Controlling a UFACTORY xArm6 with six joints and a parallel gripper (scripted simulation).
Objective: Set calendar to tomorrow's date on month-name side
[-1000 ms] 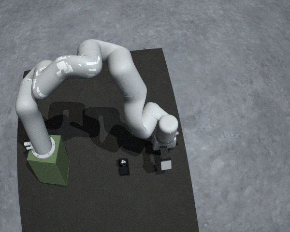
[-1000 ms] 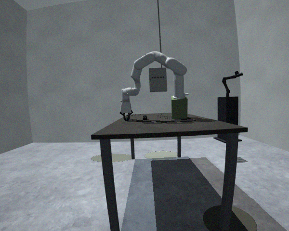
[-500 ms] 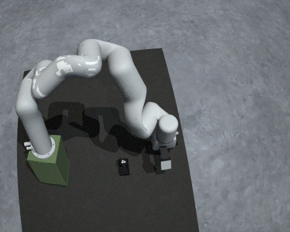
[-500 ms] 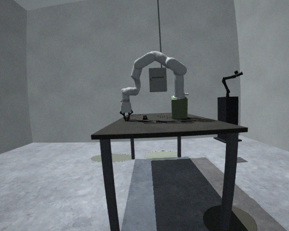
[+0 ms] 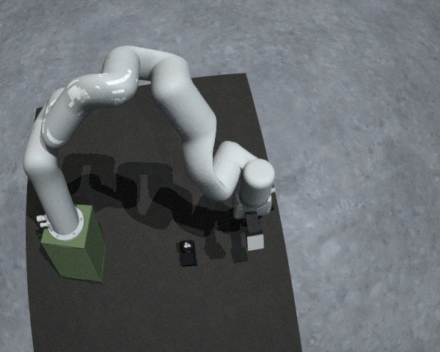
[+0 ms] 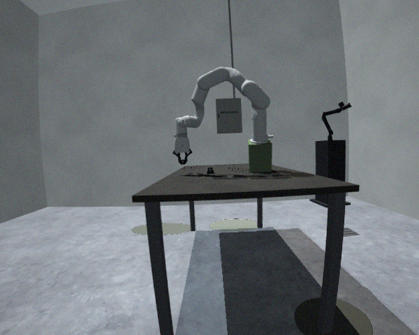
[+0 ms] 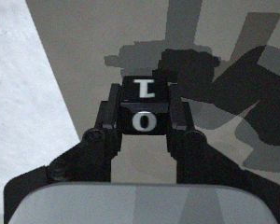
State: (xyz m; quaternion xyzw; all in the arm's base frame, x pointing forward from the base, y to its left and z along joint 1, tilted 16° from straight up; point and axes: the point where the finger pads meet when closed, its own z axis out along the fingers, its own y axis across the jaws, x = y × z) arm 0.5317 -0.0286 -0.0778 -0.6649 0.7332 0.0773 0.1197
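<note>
The dark tray lies 190 mm behind my hand, 40 mm to the right of it and 90 mm below it.
</note>
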